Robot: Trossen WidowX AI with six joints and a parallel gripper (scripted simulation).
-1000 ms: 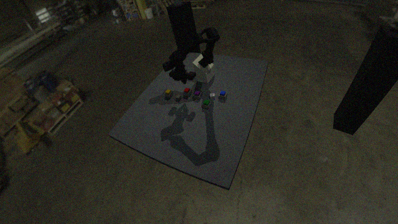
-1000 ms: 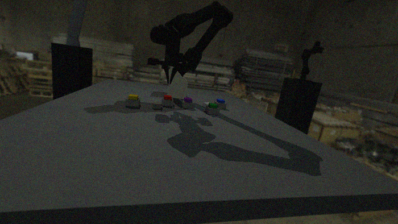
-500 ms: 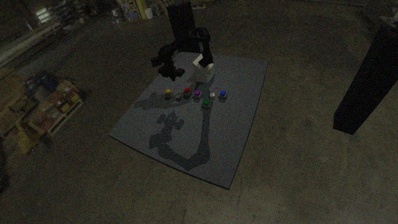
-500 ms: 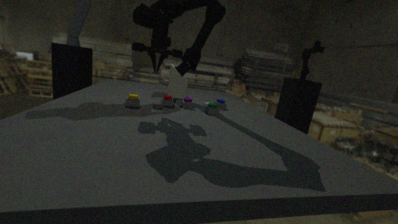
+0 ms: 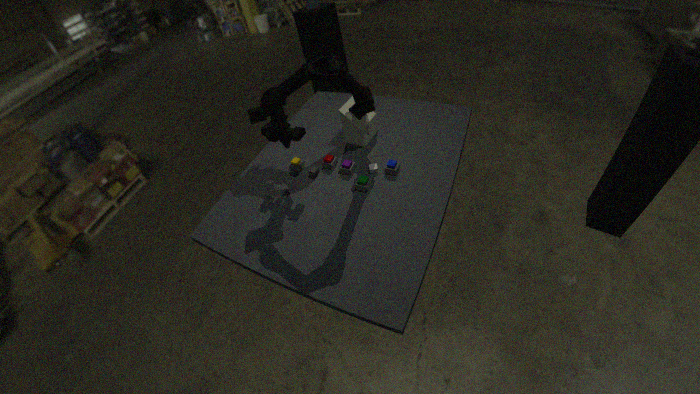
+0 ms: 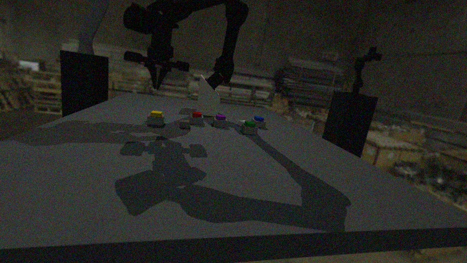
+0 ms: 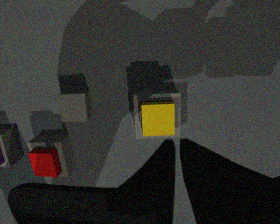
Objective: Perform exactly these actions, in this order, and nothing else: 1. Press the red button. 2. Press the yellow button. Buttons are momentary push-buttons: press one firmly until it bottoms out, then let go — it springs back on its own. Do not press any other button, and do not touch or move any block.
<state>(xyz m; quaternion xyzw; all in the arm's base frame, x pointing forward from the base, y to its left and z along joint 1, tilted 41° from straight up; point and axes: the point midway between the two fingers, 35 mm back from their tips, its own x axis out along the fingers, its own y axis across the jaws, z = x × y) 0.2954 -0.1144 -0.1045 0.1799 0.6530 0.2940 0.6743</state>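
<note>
Right now my gripper tip is 8 cm above the yellow button and 1 cm past it. From my gripper tip the other things lie so: purple button 22 cm to the left, 8 cm below, 8 cm behind; then red button 13 cm to the left, 8 cm below, 8 cm behind; then small grey block 11 cm below, 10 cm to the left, 1 cm behind.
</note>
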